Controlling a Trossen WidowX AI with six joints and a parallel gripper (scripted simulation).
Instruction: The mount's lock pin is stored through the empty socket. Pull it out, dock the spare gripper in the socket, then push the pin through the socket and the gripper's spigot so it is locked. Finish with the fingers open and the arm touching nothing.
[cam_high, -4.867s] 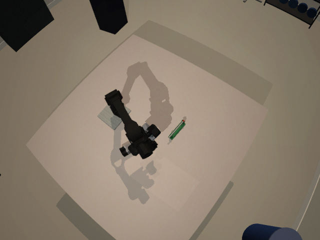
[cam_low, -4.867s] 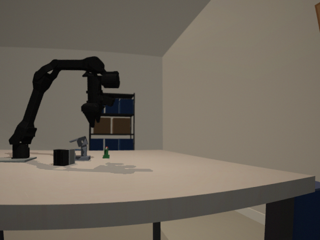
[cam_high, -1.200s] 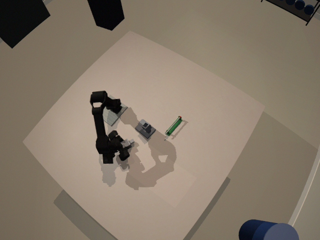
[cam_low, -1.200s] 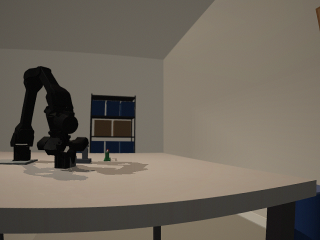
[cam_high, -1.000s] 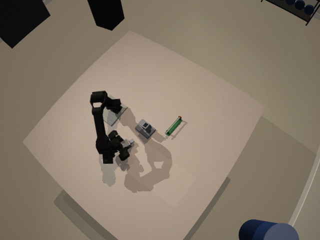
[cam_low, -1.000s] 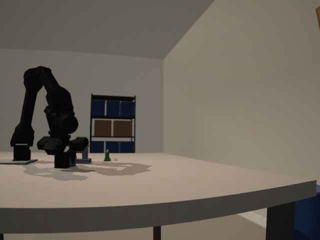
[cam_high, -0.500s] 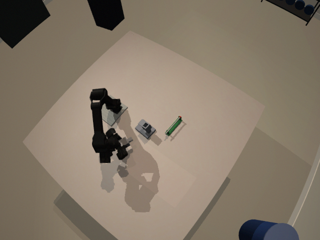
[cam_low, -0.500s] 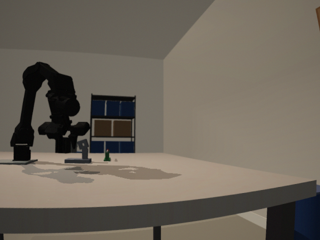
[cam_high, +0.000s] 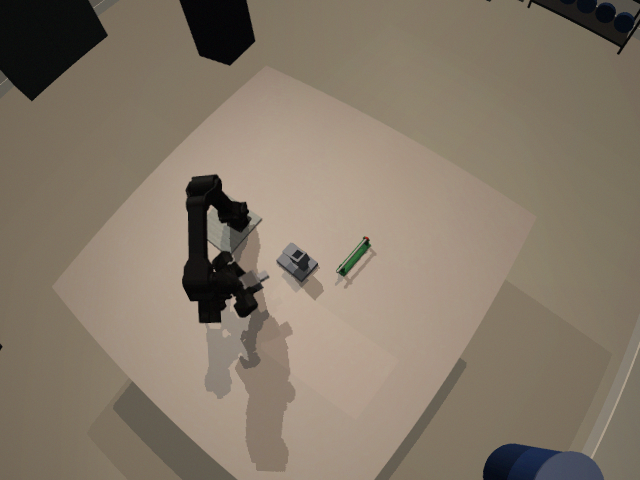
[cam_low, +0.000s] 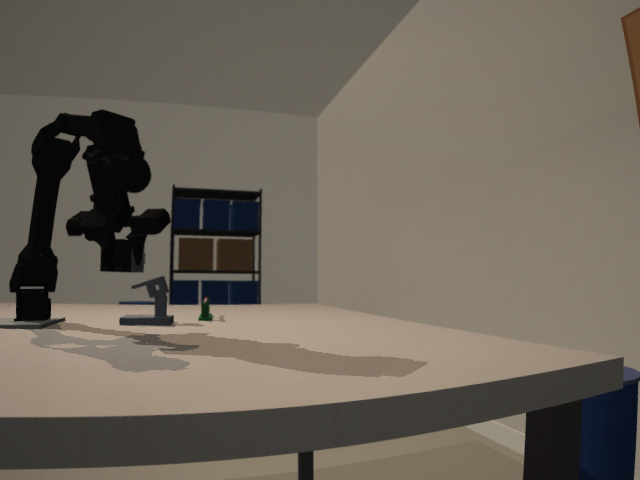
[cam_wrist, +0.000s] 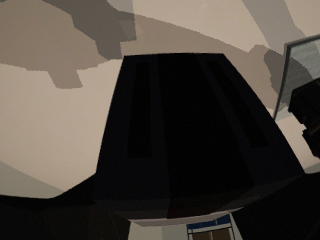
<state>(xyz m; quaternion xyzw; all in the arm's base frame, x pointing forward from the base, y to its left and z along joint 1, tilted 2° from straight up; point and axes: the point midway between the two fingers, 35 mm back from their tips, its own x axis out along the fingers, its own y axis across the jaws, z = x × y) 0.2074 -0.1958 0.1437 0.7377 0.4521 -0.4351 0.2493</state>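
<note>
The grey mount lies 5 cm ahead of my gripper tip, 15 cm to the left of it and 8 cm below it. The rest, counted from my gripper tip: green cradle 19 cm ahead, 26 cm to the left, 10 cm below; spare gripper 1 cm above.
</note>
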